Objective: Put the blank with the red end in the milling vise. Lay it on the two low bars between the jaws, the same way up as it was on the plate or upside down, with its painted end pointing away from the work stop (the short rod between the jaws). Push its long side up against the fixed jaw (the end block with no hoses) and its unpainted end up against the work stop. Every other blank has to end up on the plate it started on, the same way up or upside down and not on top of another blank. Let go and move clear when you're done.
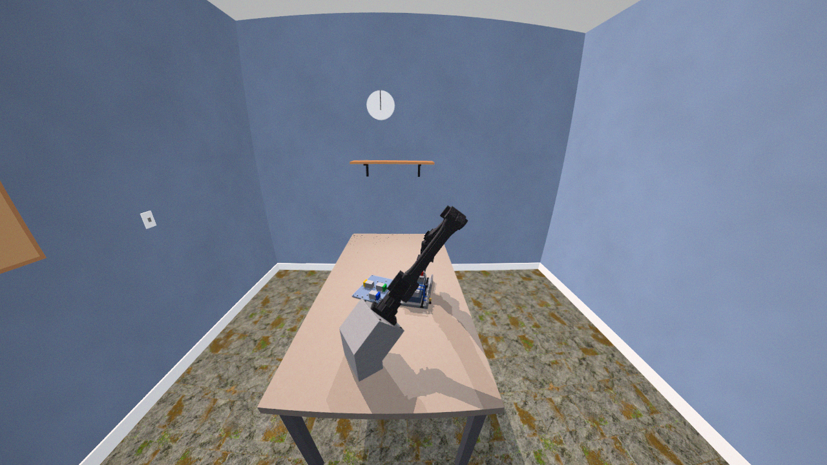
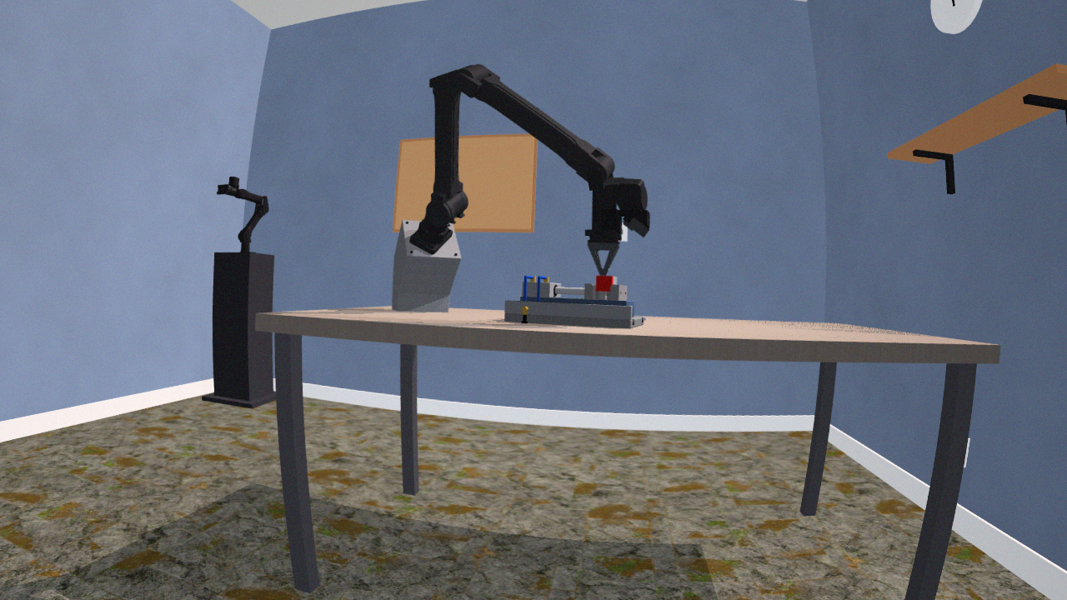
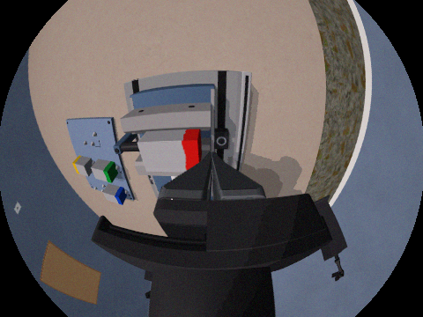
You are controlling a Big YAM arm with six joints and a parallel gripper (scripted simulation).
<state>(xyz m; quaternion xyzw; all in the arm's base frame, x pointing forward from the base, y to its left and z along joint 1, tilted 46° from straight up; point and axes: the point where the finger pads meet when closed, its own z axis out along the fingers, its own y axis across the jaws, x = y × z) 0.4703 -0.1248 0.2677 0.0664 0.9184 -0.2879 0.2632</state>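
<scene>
Right now my hand is 90 mm to the right of the work stop, 30 mm short of it and 30 mm above it. The rest, counted from my hand: green-ended blank 280 mm to the left, 100 mm below, 20 mm behind; blue plate 320 mm to the left, 120 mm below; vise 80 mm below, 70 mm to the left, 50 mm behind.
</scene>
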